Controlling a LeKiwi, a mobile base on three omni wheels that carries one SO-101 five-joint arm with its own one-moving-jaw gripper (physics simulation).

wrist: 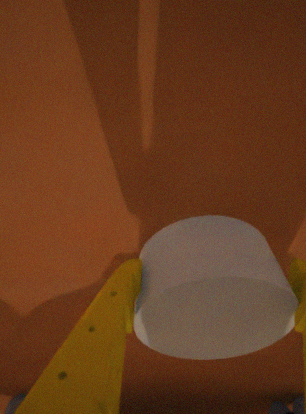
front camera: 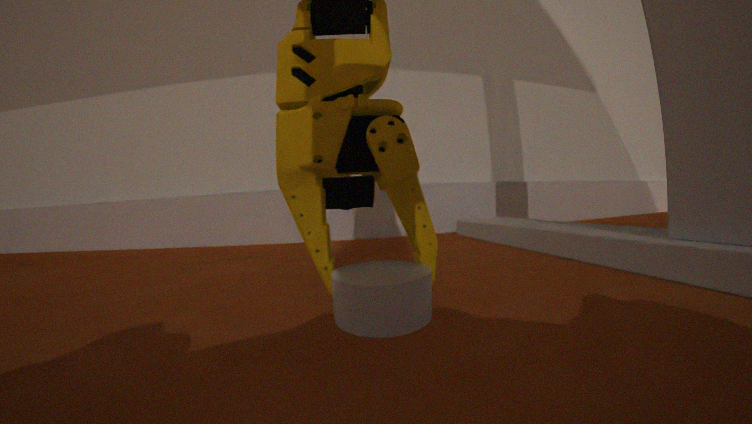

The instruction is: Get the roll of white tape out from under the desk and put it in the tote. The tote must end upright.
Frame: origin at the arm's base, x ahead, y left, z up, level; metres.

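Seen in the pictures: hand, tool point: (wrist: 141, 273) (front camera: 339, 286).
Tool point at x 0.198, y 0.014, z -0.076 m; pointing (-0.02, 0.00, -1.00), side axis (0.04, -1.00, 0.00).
A point is followed by its place in that frame.
The roll of white tape (front camera: 382, 310) @(x 0.161, y -0.008, z -0.076 m) (wrist: 215, 322) @(x 0.189, y -0.009, z -0.065 m) stands with its flat face up, at the lower middle of the front camera view and low in the wrist view. My yellow gripper (front camera: 382, 286) @(x 0.198, y 0.014, z -0.076 m) (wrist: 218, 272) points down and is shut on the roll, with one jaw pressed to its left side and the other to its right side. The roll is at or close to the floor; whether its underside touches the floor I cannot tell. The far jaw is partly cut off at the right edge of the wrist view. The tote does not show in either view.
A low grey bar (front camera: 568, 243) @(x 0.256, y -0.182, z -0.075 m) runs along the brown-orange floor (front camera: 157, 294) @(x 0.221, y 0.154, z -0.089 m) at the right. A tall grey panel (front camera: 710, 121) @(x 0.155, y -0.210, z 0.009 m) rises behind it at the far right. A pale wall (front camera: 131, 152) @(x 0.478, y 0.430, z 0.089 m) stands behind the arm. Dark shadows lie across the floor.
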